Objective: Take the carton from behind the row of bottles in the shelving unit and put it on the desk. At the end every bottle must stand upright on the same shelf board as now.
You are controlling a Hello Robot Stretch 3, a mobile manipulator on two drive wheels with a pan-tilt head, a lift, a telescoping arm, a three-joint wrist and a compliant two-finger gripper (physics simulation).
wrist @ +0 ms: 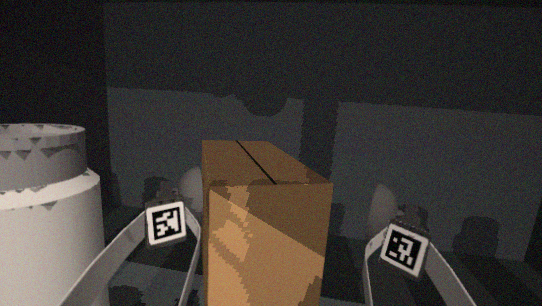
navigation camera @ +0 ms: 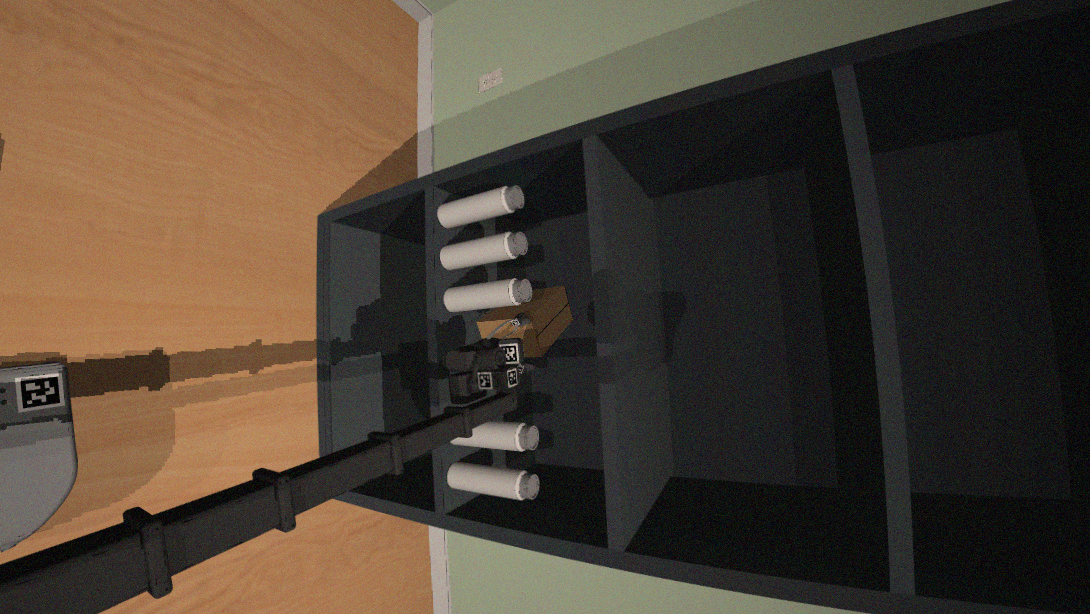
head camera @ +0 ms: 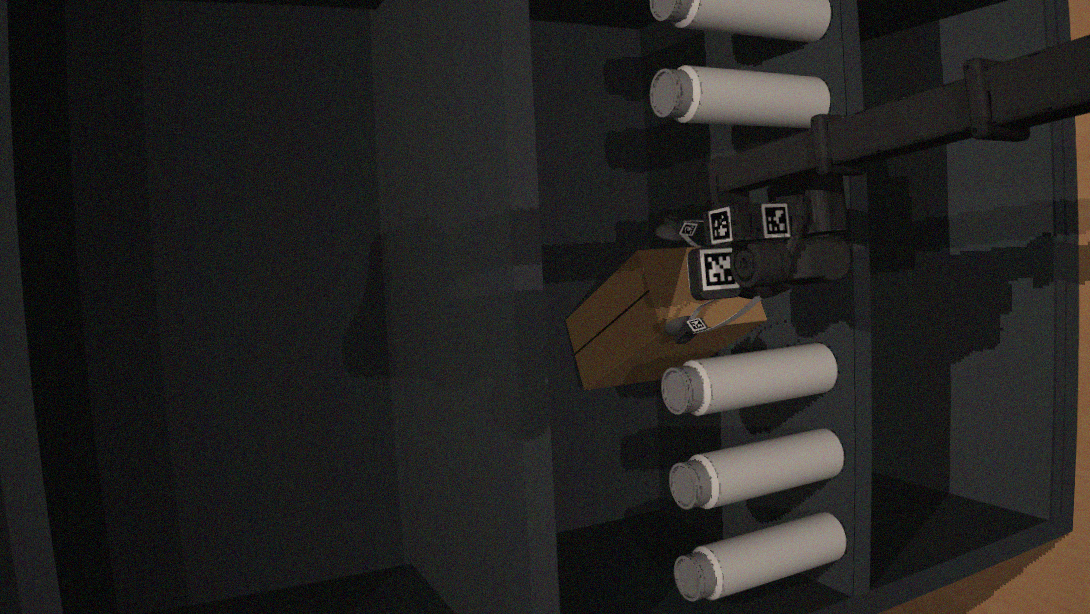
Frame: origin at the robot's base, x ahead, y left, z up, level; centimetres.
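Seen in the pictures: gripper, fingertip midpoint: (navigation camera: pixel 528 343) (head camera: pixel 667 280).
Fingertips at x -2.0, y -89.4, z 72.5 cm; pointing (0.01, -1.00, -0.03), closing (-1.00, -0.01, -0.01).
Pixels of each thing's top centre, then the offset from my fingertips to it.
- brown carton at its top centre: (head camera: pixel 608 325) (navigation camera: pixel 553 318) dx +5.3, dy -17.6, dz -1.1 cm
- white bottle at its top centre: (head camera: pixel 663 93) (navigation camera: pixel 533 437) dx -21.1, dy +9.4, dz +4.4 cm
The brown carton (head camera: pixel 621 335) (navigation camera: pixel 555 308) (wrist: pixel 267 240) stands upright on the shelf board, turned at an angle, behind the bottle row. My gripper (head camera: pixel 675 278) (navigation camera: pixel 520 345) (wrist: pixel 285 197) is open, in the gap in the row, with its fingers on either side of the carton's near end. In the wrist view the left fingertip is close beside the carton and partly hidden by it; the right one stands off with a gap. Several white bottles stand upright; the one nearest the carton (head camera: pixel 770 377) (navigation camera: pixel 484 295) (wrist: pixel 45 240) is left of the left finger. The desk does not show.
Across the gap, another white bottle (head camera: pixel 762 97) (navigation camera: pixel 499 436) stands upright, partly behind my arm (navigation camera: pixel 327 470) in the navigation view. The dark shelving unit (head camera: pixel 861 396) (navigation camera: pixel 877 228) has a board above and side walls around this compartment. A green wall (navigation camera: pixel 533 45) is behind it.
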